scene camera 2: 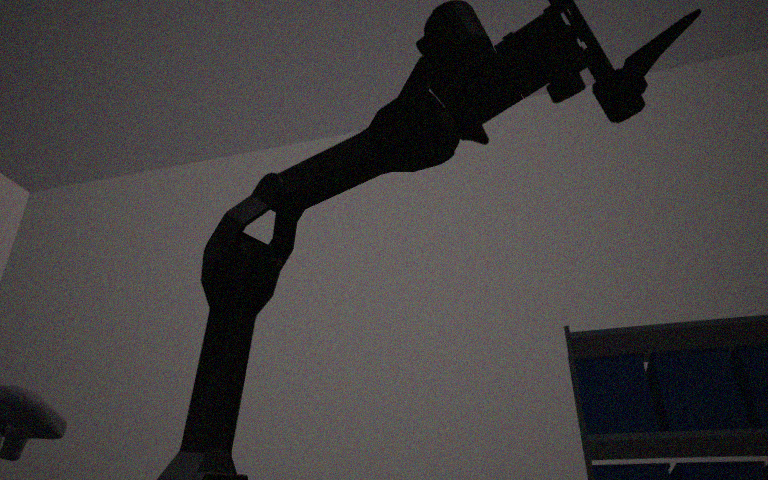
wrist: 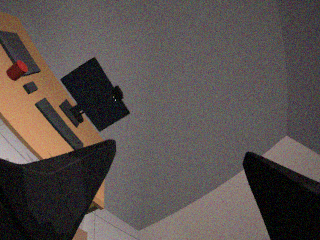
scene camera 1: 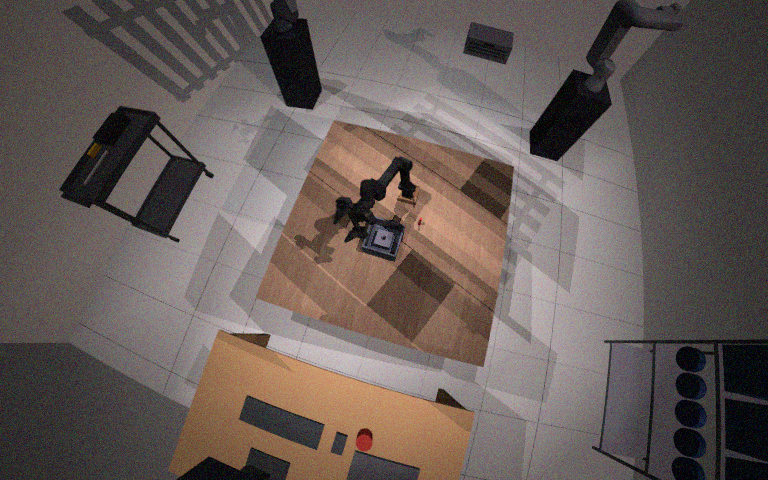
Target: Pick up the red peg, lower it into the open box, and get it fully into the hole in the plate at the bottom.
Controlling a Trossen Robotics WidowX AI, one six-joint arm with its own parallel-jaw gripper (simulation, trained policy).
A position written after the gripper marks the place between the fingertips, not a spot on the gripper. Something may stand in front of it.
Observation:
In view: the gripper [scene camera 1: 339,233].
The gripper also shows in the wrist view [wrist: 180,153].

